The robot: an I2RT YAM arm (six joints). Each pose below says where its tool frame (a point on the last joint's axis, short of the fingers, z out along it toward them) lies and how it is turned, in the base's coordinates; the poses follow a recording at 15 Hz.
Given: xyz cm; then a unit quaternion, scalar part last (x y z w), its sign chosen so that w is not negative.
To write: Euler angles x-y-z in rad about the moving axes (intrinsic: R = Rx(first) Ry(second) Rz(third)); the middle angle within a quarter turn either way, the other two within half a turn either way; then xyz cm. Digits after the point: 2 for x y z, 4 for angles.
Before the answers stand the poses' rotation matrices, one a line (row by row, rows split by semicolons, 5 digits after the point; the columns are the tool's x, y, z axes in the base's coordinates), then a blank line. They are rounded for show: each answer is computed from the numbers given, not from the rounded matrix.
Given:
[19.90 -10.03 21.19 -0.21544 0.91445 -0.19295 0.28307]
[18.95 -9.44 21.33 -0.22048 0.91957 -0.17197 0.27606]
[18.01 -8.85 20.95 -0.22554 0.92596 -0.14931 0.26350]
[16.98 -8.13 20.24 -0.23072 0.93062 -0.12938 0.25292]
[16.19 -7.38 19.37 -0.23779 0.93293 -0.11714 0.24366]
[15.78 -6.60 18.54 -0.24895 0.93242 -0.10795 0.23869]
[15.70 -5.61 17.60 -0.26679 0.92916 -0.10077 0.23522]
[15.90 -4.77 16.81 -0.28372 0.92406 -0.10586 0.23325]
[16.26 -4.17 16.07 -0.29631 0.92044 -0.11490 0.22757]
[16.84 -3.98 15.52 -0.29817 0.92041 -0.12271 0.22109]
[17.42 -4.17 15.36 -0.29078 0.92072 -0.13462 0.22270]
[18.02 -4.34 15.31 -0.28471 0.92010 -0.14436 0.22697]
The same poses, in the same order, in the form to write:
-0.74691 -0.28478 0.60085; -0.50326 0.83271 -0.23092; -0.43457 -0.47486 -0.76528
-0.75036 -0.31054 0.58354; -0.50044 0.84363 -0.19454; -0.43188 -0.43801 -0.78844
-0.75940 -0.33900 0.55533; -0.49637 0.85368 -0.15765; -0.42063 -0.39537 -0.81655
-0.76560 -0.36398 0.53045; -0.49487 0.86006 -0.12410; -0.41105 -0.35752 -0.83858
-0.76817 -0.38660 0.51035; -0.50077 0.85947 -0.10269; -0.39893 -0.33445 -0.85382
-0.76210 -0.41271 0.49886; -0.51578 0.85274 -0.08246; -0.39137 -0.32015 -0.86275
-0.74699 -0.44838 0.49088; -0.54319 0.83734 -0.06175; -0.38335 -0.31277 -0.86903
-0.73019 -0.47497 0.49115; -0.57373 0.81659 -0.06329; -0.37101 -0.32800 -0.86878
-0.72082 -0.49318 0.48702; -0.59777 0.79800 -0.07665; -0.35084 -0.34638 -0.87002
-0.72443 -0.49462 0.48016; -0.60314 0.79207 -0.09404; -0.33381 -0.35773 -0.87212
-0.73170 -0.47550 0.48838; -0.59542 0.79465 -0.11838; -0.33180 -0.37741 -0.86456
-0.73485 -0.45839 0.49987; -0.58945 0.79620 -0.13641; -0.33547 -0.39489 -0.85529

[2.8485 0.6446 2.7773 19.90 -10.03 21.19]
[2.8997 0.6231 2.7492 18.95 -9.44 21.33]
[2.9509 0.5888 2.7217 18.01 -8.85 20.95]
[2.9947 0.5591 2.6978 16.98 -8.13 20.24]
[3.0219 0.5356 2.6753 16.19 -7.38 19.37]
[3.0463 0.5223 2.6453 15.78 -6.60 18.54]
[3.0707 0.5131 2.6010 15.70 -5.61 17.60]
[3.0689 0.5134 2.5649 15.90 -4.77 16.81]
[3.0537 0.5087 2.5416 16.26 -4.17 16.07]
[3.0342 0.5008 2.5425 16.84 -3.98 15.52]
[3.0055 0.5102 2.5653 17.42 -4.17 15.36]
[2.9834 0.5235 2.5839 18.02 -4.34 15.31]

